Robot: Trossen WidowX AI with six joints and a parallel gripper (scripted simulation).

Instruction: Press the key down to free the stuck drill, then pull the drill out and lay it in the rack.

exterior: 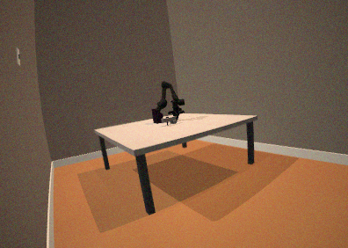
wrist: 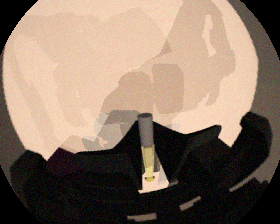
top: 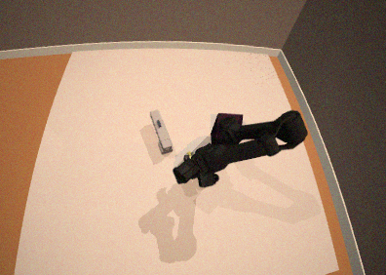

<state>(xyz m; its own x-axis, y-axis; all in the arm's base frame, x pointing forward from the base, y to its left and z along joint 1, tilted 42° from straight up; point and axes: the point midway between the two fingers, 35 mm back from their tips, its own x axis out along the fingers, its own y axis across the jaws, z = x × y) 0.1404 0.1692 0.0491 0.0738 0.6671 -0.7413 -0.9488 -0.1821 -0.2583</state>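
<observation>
Right now the yellow drill is 10 mm ahead of my gripper tip, 40 mm to the right of it and 40 mm above it. Also, from my gripper tip: blue key (140 mm ahead, 210 mm to the right, 40 mm above); grey holder block (140 mm ahead, 190 mm to the right, 40 mm above).
</observation>
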